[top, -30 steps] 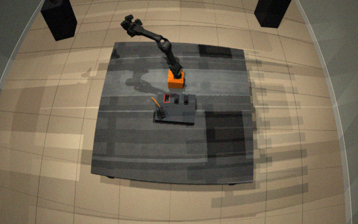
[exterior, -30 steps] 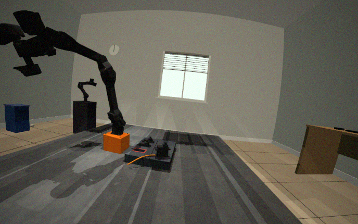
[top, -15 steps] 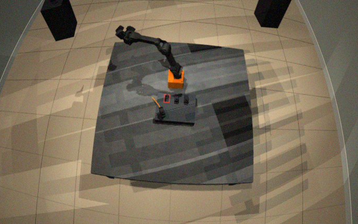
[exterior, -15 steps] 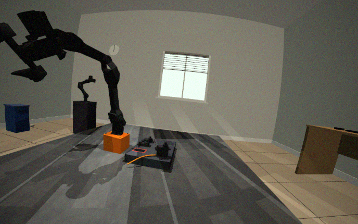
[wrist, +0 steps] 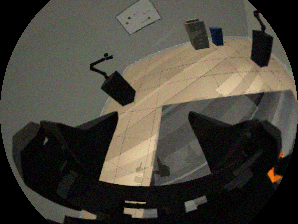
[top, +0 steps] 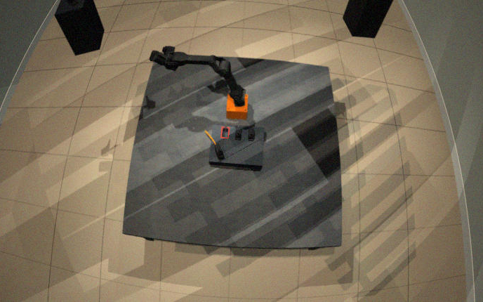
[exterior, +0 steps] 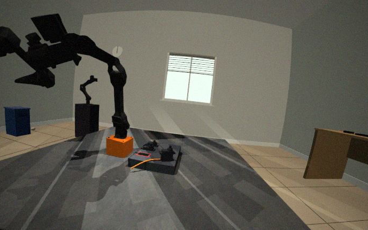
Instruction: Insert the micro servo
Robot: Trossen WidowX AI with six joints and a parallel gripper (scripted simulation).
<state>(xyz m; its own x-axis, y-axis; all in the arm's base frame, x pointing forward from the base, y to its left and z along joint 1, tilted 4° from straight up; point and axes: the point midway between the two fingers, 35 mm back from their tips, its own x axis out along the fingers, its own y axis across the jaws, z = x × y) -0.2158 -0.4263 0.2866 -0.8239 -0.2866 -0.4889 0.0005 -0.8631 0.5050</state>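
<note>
Right now the dark grey deck is 520 mm ahead of my gripper tip, 380 mm to the left of it and 370 mm below it.
</note>
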